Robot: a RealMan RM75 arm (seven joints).
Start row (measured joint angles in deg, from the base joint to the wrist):
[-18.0, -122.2, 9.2, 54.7, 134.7, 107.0, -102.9]
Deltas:
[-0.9, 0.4, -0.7, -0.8, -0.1, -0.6, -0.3]
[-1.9, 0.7, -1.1, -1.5, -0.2, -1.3, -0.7]
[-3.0, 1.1, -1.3, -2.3, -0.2, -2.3, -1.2]
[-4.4, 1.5, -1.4, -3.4, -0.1, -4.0, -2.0]
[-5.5, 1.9, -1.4, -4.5, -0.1, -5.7, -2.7]
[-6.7, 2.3, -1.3, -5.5, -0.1, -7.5, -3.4]
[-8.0, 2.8, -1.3, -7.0, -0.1, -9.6, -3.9]
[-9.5, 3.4, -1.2, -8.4, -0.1, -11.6, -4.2]
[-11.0, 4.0, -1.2, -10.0, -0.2, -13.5, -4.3]
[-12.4, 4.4, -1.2, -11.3, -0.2, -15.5, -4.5]
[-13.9, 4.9, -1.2, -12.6, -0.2, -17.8, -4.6]
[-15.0, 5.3, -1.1, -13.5, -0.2, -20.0, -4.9]
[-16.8, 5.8, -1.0, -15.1, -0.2, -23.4, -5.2]
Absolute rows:
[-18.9, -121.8, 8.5, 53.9, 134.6, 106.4, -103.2]
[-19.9, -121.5, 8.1, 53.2, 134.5, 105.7, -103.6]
[-21.0, -121.1, 7.9, 52.4, 134.5, 104.7, -104.1]
[-22.4, -120.7, 7.8, 51.3, 134.6, 103.0, -104.9]
[-23.5, -120.3, 7.8, 50.2, 134.6, 101.3, -105.6]
[-24.7, -119.9, 7.9, 49.2, 134.6, 99.5, -106.3]
[-26.0, -119.4, 7.9, 47.7, 134.6, 97.4, -106.8]
[-27.5, -118.8, 8.0, 46.3, 134.6, 95.4, -107.1]
[-29.0, -118.2, 8.0, 44.7, 134.5, 93.5, -107.2]
[-30.4, -117.8, 8.0, 43.4, 134.5, 91.5, -107.4]
[-31.9, -117.3, 8.0, 42.1, 134.5, 89.2, -107.5]
[-33.0, -116.9, 8.1, 41.2, 134.5, 87.0, -107.8]
[-34.8, -116.4, 8.2, 39.6, 134.5, 83.6, -108.1]

